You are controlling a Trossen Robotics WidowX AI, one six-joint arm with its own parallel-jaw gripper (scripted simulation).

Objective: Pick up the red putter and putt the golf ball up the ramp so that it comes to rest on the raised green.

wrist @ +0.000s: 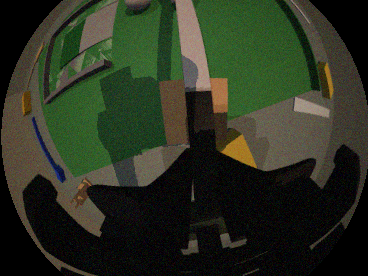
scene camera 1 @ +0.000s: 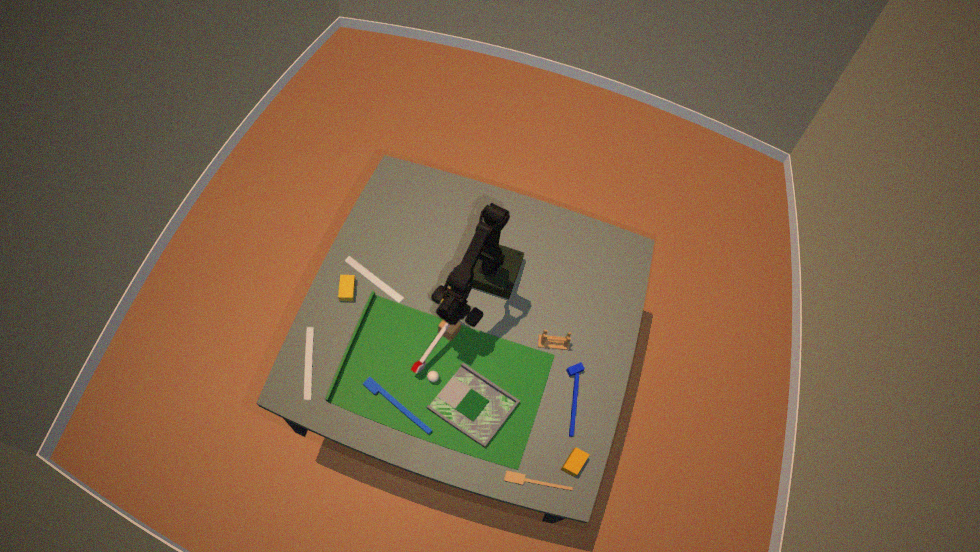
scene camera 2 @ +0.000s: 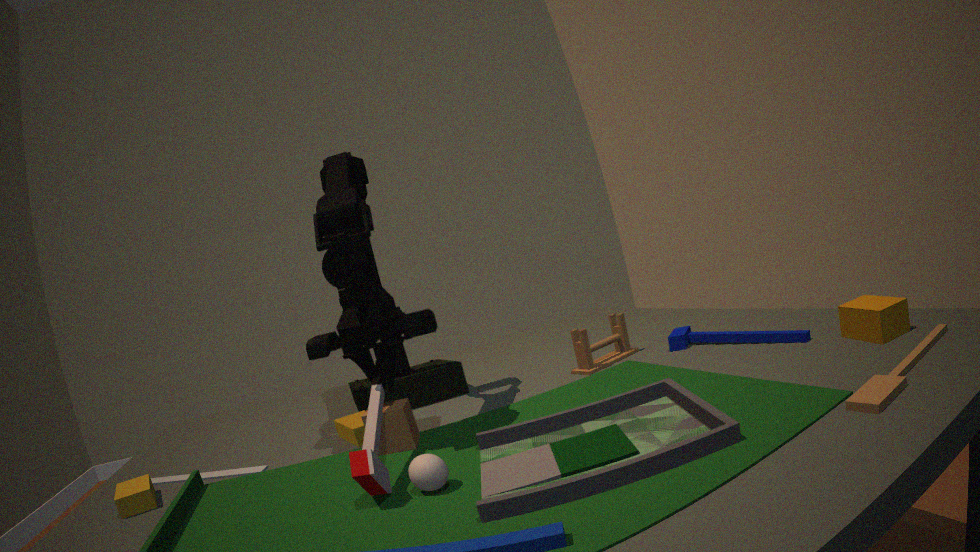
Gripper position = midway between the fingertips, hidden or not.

Note:
In view: my gripper (scene camera 2: 387, 393), a white golf ball (scene camera 2: 428, 472), a yellow block (scene camera 2: 350, 428), a brown block (scene camera 2: 399, 432) and a wooden rack (scene camera 2: 586, 364).
The yellow block is seen too in the wrist view (wrist: 234, 146). The brown block also shows in the wrist view (wrist: 172, 98). My gripper is seen too in the wrist view (wrist: 197, 151).

